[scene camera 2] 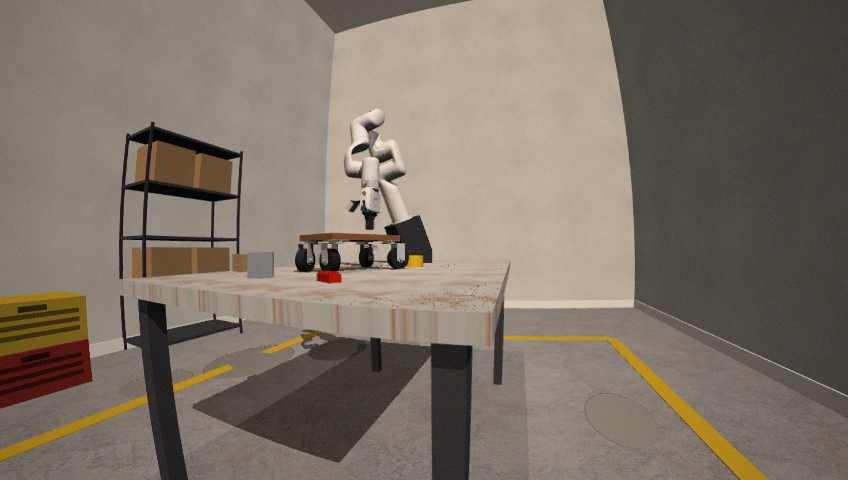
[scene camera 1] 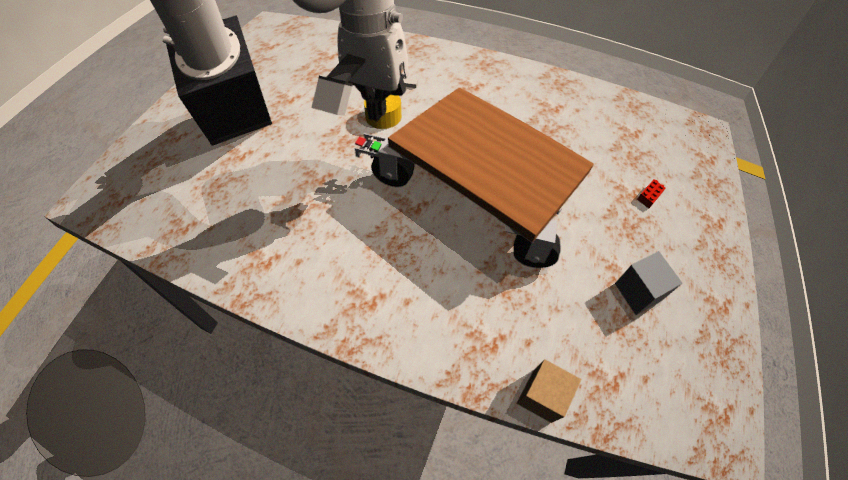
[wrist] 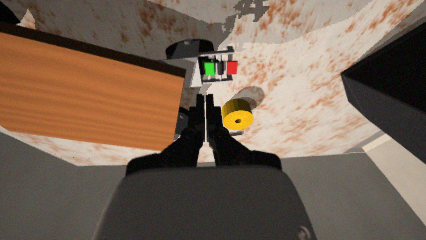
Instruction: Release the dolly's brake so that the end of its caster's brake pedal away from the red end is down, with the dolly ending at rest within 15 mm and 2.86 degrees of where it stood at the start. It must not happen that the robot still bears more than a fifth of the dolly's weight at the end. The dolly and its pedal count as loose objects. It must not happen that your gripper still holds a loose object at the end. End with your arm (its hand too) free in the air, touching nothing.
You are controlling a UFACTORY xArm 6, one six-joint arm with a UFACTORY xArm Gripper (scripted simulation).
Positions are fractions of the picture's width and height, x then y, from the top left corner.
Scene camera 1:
my gripper: 0.45,0.24
tan cube: 0.65,0.81
grey cube: 0.76,0.59
caster: 0.46,0.33
